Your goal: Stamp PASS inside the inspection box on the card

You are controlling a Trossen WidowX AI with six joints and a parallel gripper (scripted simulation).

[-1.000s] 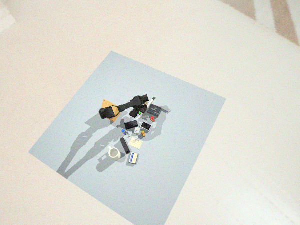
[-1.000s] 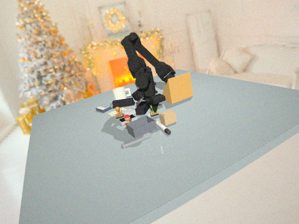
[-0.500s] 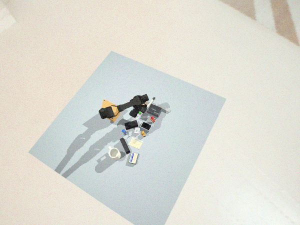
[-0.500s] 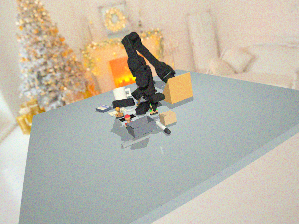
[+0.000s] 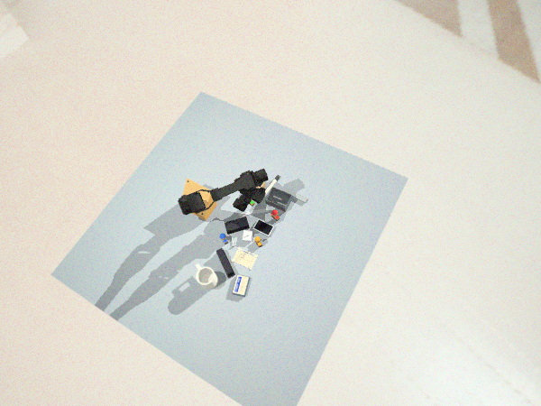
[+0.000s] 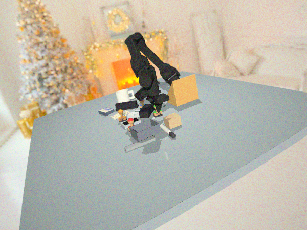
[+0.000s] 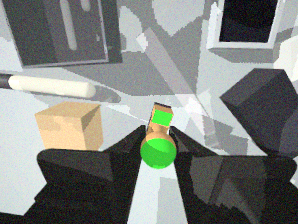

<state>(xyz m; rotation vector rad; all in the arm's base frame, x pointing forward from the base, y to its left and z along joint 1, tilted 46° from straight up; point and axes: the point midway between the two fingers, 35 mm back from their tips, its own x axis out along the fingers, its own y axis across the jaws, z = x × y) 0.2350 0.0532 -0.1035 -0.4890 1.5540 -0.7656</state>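
Right now the black ink pad is 11 cm ahead of my gripper tip, 10 cm to the right of it and 4 cm below it. The rest, counted from my gripper tip: pale strip: 3 cm ahead, 3 cm to the right, 5 cm below; then green-knobbed stamp: right at my gripper tip; then cardboard box: 1 cm behind, 10 cm to the left, 2 cm below.
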